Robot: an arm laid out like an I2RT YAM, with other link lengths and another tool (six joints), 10 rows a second.
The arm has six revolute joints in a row. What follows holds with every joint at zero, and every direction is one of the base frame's. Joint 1 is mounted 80.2 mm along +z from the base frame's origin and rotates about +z. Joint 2 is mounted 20.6 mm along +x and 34.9 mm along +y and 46.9 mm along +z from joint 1 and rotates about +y. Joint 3 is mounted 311.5 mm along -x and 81.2 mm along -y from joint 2 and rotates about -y. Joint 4 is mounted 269.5 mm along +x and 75.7 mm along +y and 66 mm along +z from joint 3 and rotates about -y. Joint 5 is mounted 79.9 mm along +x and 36.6 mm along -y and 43.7 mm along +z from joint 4 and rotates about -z. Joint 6 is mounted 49.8 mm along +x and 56.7 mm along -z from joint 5 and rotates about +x. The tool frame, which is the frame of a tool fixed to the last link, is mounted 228 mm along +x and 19 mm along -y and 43 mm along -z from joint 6; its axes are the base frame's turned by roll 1.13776, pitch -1.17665 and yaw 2.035 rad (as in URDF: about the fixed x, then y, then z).
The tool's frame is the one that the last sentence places.
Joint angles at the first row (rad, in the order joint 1, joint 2, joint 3, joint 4, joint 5, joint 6):
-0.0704, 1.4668, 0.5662, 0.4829, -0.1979, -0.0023
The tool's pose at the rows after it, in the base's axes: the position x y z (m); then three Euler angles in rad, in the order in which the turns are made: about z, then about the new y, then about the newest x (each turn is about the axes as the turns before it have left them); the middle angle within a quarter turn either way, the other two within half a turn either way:
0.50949, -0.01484, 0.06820, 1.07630, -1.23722, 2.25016
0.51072, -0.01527, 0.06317, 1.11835, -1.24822, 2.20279
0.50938, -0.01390, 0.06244, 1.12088, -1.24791, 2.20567
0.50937, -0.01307, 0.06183, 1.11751, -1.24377, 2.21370
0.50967, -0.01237, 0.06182, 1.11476, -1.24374, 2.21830
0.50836, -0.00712, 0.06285, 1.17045, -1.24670, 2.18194
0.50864, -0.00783, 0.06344, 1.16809, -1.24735, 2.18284
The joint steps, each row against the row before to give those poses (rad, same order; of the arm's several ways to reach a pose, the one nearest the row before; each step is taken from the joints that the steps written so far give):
0.0008, 0.0103, -0.0574, 0.1062, 0.0316, 0.0153
-0.0009, 0.0284, -0.0293, 0.0768, 0.0002, 0.0046
-0.0001, -0.0024, -0.0042, 0.0005, -0.0050, -0.0019
0.0008, 0.0001, 0.0039, -0.0084, -0.0022, -0.0040
0.0009, 0.0005, 0.0025, -0.0033, -0.0008, 0.0003
0.0007, -0.0017, -0.0146, 0.0232, -0.0188, -0.0087
-0.0016, -0.0010, 0.0021, -0.0030, -0.0004, 0.0006

